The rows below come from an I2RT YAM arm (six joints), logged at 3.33 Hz.
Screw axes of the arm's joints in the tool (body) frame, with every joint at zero. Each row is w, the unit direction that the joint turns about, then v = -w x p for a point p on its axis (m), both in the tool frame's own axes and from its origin. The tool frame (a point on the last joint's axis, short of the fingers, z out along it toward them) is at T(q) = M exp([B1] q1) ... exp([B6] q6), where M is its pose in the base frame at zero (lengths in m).
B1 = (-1, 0, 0, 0, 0.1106, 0)
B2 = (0, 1, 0, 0.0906, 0, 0.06)
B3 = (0, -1, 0, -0.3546, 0, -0.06)
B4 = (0, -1, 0, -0.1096, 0, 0)
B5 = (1, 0, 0, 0, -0.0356, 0)
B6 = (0, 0, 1, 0, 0, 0)
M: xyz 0.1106 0 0.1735 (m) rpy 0 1.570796 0 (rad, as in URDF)
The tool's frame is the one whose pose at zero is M.
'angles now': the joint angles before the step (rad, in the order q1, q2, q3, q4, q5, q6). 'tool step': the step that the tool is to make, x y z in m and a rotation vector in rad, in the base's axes. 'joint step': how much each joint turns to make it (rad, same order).
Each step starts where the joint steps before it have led.
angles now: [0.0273 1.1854 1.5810 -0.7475 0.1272 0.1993]
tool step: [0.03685 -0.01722 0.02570 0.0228 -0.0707 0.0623]
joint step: [-0.0897 0.1557 0.1850 0.0424 -0.1518 -0.0244]
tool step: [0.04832 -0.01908 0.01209 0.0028 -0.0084 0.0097]
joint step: [-0.0587 0.2037 0.2263 -0.0154 -0.0668 -0.0153]
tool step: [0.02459 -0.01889 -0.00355 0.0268 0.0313 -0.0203]
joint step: [-0.0500 0.1087 0.1125 -0.0373 -0.0347 0.0126]
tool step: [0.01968 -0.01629 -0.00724 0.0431 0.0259 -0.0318]
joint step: [-0.0366 0.0843 0.0766 -0.0213 -0.0164 0.0343]
